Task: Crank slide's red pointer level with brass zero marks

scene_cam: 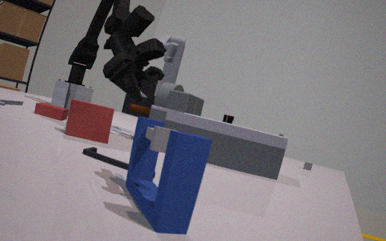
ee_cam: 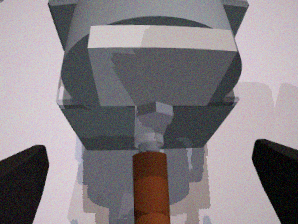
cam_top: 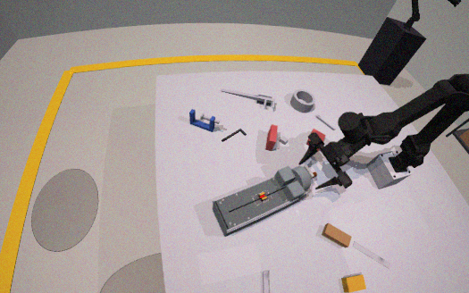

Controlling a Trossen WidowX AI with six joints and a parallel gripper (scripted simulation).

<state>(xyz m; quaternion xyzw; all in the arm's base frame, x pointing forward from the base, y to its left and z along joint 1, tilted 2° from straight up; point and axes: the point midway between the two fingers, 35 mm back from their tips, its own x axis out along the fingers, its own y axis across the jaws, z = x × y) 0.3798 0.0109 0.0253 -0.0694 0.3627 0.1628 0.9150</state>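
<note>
Right now the crank handle is 2 cm below my gripper tip, 2 cm behind it and 1 cm to the right of it. Round my gripper tip: tan block (18 cm to the left, 8 cm behind, 6 cm below); red pointer (16 cm ahead, 6 cm to the left); black hex key (22 cm to the right, 18 cm ahead, 7 cm below).
</note>
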